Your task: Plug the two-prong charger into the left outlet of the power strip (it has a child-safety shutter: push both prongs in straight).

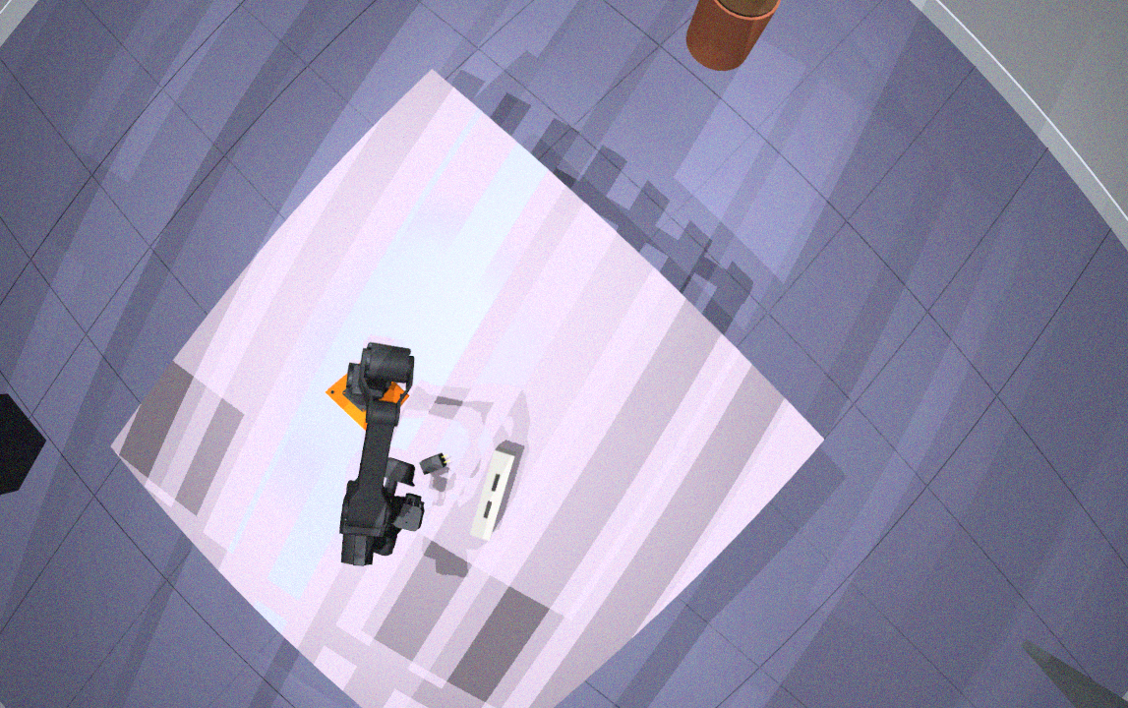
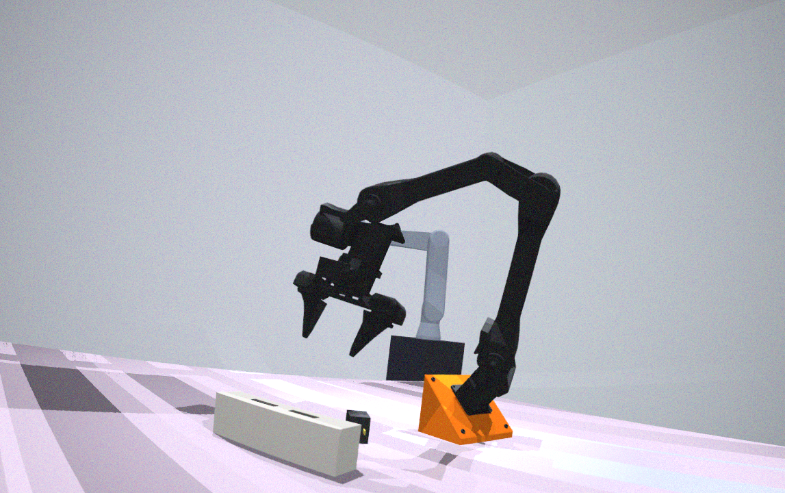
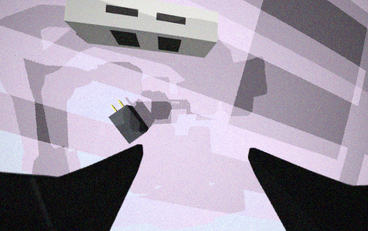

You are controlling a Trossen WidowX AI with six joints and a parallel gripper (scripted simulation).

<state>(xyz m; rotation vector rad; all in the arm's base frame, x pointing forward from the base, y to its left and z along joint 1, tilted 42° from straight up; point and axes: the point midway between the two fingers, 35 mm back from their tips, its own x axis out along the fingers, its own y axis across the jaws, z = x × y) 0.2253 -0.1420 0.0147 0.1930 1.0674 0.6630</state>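
Right now the two-prong charger is 10 mm behind my gripper tip, 90 mm to the left of it and 110 mm below it.
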